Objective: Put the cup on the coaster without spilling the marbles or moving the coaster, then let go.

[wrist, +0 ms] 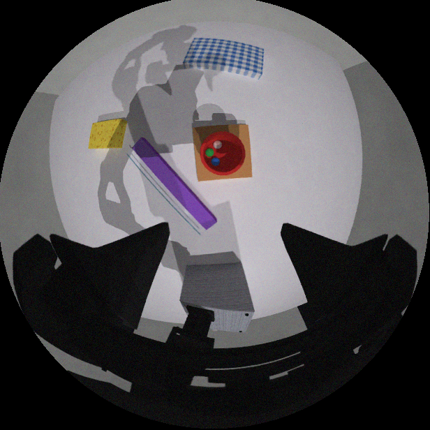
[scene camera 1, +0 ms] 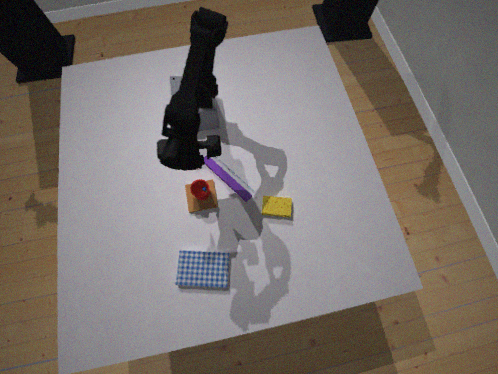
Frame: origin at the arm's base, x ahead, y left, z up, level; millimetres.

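Where they show: arm's base, origin of the base link: (scene camera 1: 203,101).
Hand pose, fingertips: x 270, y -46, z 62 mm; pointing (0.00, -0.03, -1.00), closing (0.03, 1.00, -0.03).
Each offset is from my fingertips to the top centre of the thing.
The red cup @(8 mm right, 62 mm ahead, 120 mm down) (scene camera 1: 196,191) (wrist: 232,159) stands upright on the square orange-brown coaster @(15 mm right, 71 mm ahead, 184 mm down) (scene camera 1: 210,205) (wrist: 245,173), inside its edges. In the wrist view a white marble (wrist: 217,144), a green marble (wrist: 209,152) and a blue marble (wrist: 215,161) lie inside the cup. My gripper (scene camera 1: 190,149) (wrist: 227,228) is open, with nothing between its fingers. It hangs above the table, apart from the cup, on the arm's base side of it. The coaster's part under the cup is hidden.
A purple-edged book-like block @(99 mm left, 5 mm ahead, 176 mm down) (scene camera 1: 227,178) (wrist: 175,185) lies slantwise beside the coaster. A yellow sponge @(270 mm left, 157 mm ahead, 167 mm down) (scene camera 1: 277,206) (wrist: 106,134) lies beyond it. A blue-and-white checked block @(31 mm right, 345 mm ahead, 172 mm down) (scene camera 1: 202,270) (wrist: 224,55) lies on the far side. A grey box (scene camera 1: 209,121) (wrist: 217,285) stands beneath the arm.
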